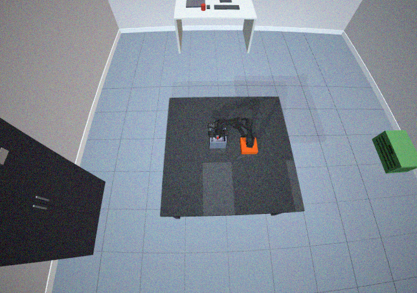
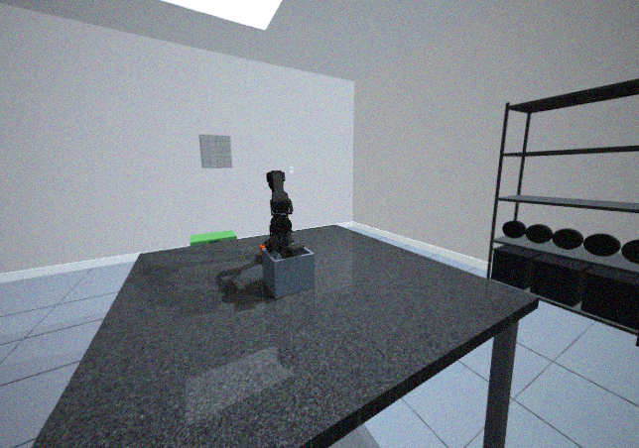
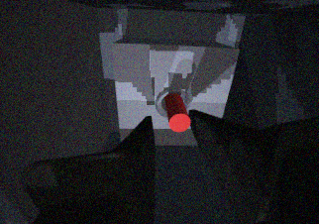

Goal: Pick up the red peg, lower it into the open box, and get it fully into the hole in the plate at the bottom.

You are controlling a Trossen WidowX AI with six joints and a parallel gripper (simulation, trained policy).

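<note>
Right now my gripper tip is 30 mm above the red peg and 10 mm to the left of it. Round my gripper tip: plate 30 mm below.
</note>
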